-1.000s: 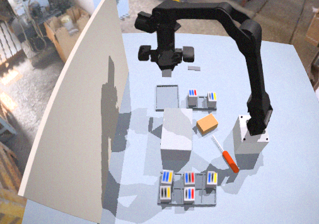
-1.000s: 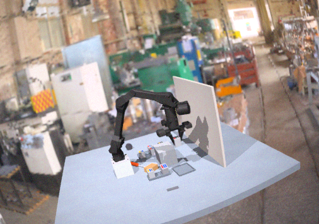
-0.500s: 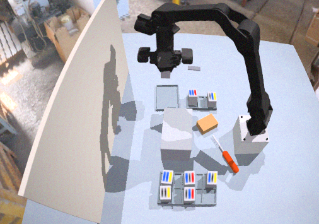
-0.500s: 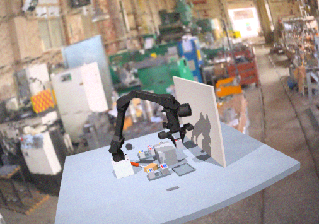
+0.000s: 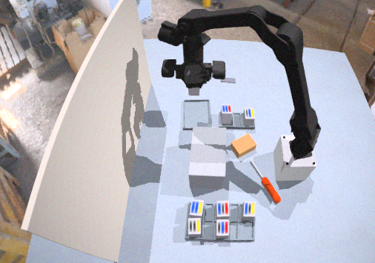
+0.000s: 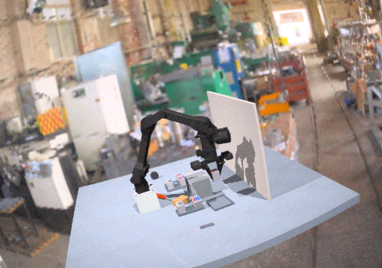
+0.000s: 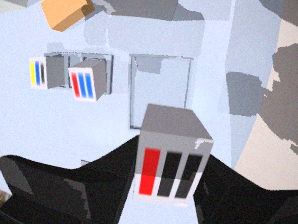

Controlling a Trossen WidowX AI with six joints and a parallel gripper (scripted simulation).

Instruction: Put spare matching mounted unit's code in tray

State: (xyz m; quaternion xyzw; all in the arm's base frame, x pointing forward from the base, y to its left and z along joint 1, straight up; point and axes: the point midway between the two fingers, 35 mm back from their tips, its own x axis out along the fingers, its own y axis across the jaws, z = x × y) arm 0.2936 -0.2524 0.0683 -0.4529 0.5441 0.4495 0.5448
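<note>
My gripper tip is now 130 mm above the dark grey tray and 10 mm past it. Round my gripper tip: rack (140 mm behind, 130 mm below, 50 mm to the left); grey spare block (20 mm above); mounted unit (220 mm to the left, 90 mm below, 10 mm behind).
</note>
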